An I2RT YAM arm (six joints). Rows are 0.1 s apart.
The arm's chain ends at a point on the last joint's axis. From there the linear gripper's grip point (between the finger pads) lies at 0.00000 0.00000 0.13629 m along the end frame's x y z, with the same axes.
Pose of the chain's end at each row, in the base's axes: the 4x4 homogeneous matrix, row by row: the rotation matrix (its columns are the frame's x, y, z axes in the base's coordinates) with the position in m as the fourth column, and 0 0 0 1 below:
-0.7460 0.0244 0.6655 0.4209; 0.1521 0.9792 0.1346 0.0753; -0.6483 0.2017 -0.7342 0.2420; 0 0 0 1
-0.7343 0.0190 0.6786 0.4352; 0.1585 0.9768 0.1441 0.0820; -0.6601 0.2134 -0.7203 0.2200; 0 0 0 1
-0.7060 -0.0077 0.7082 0.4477; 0.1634 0.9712 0.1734 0.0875; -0.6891 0.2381 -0.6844 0.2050; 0 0 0 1
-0.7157 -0.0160 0.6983 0.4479; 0.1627 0.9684 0.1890 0.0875; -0.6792 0.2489 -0.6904 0.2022; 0 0 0 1
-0.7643 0.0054 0.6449 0.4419; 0.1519 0.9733 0.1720 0.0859; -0.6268 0.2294 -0.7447 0.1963; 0 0 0 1
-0.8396 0.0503 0.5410 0.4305; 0.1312 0.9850 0.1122 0.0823; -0.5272 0.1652 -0.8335 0.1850; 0 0 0 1
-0.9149 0.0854 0.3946 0.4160; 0.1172 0.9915 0.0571 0.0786; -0.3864 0.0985 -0.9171 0.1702; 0 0 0 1
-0.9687 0.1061 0.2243 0.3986; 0.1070 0.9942 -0.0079 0.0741; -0.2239 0.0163 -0.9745 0.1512; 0 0 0 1
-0.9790 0.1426 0.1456 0.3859; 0.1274 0.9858 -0.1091 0.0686; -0.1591 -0.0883 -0.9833 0.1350; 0 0 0 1
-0.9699 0.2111 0.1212 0.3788; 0.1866 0.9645 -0.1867 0.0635; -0.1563 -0.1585 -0.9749 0.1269; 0 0 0 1
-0.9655 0.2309 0.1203 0.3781; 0.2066 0.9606 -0.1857 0.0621; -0.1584 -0.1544 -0.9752 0.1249; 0 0 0 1
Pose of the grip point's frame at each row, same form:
-0.7460 0.0244 0.6655 0.5116; 0.1521 0.9792 0.1346 0.0936; -0.6483 0.2017 -0.7342 0.1419; 0 0 0 1
-0.7343 0.0190 0.6786 0.5277; 0.1585 0.9768 0.1441 0.1016; -0.6601 0.2134 -0.7203 0.1218; 0 0 0 1
-0.7060 -0.0077 0.7082 0.5442; 0.1634 0.9712 0.1734 0.1111; -0.6891 0.2381 -0.6844 0.1117; 0 0 0 1
-0.7157 -0.0160 0.6983 0.5431; 0.1627 0.9684 0.1890 0.1133; -0.6792 0.2489 -0.6904 0.1081; 0 0 0 1
-0.7643 0.0054 0.6449 0.5298; 0.1519 0.9733 0.1720 0.1093; -0.6268 0.2294 -0.7447 0.0948; 0 0 0 1
-0.8396 0.0503 0.5410 0.5042; 0.1312 0.9850 0.1122 0.0976; -0.5272 0.1652 -0.8335 0.0714; 0 0 0 1
-0.9149 0.0854 0.3946 0.4698; 0.1172 0.9915 0.0571 0.0864; -0.3864 0.0985 -0.9171 0.0452; 0 0 0 1
-0.9687 0.1061 0.2243 0.4292; 0.1070 0.9942 -0.0079 0.0730; -0.2239 0.0163 -0.9745 0.0184; 0 0 0 1
-0.9790 0.1426 0.1456 0.4057; 0.1274 0.9858 -0.1091 0.0537; -0.1591 -0.0883 -0.9833 0.0010; 0 0 0 1
-0.9699 0.2111 0.1212 0.3953; 0.1866 0.9645 -0.1867 0.0381; -0.1563 -0.1585 -0.9749 -0.0060; 0 0 0 1
-0.9655 0.2309 0.1203 0.3945; 0.2066 0.9606 -0.1857 0.0368; -0.1584 -0.1544 -0.9752 -0.0080; 0 0 0 1

